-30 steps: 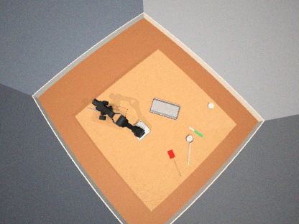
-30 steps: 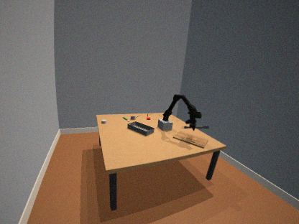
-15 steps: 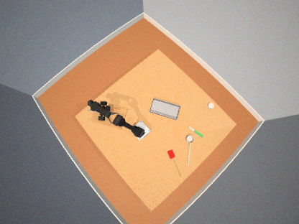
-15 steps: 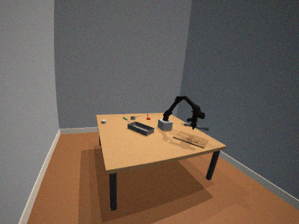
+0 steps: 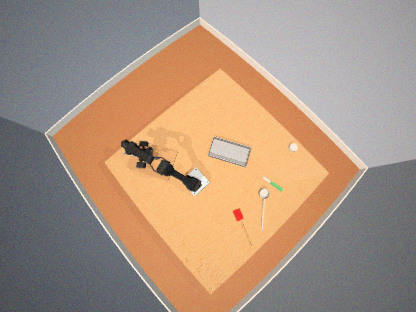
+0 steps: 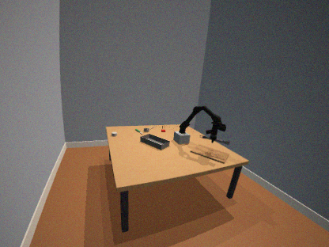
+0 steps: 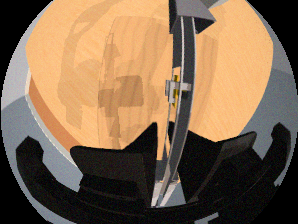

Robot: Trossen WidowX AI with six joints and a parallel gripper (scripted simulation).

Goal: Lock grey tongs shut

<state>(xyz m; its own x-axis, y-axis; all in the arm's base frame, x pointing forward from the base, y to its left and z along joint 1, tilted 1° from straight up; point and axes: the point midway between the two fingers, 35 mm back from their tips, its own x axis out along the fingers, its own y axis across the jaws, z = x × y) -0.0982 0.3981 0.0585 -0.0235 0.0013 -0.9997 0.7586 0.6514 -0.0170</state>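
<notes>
Now: the wooden board 120 mm below my gripper tip. Round my gripper tip: white cup: 840 mm ahead, 760 mm to the right, 110 mm below; red-headed tool: 120 mm ahead, 830 mm to the right, 120 mm below; grey roasting tin: 460 mm ahead, 410 mm to the right, 100 mm below.
</notes>
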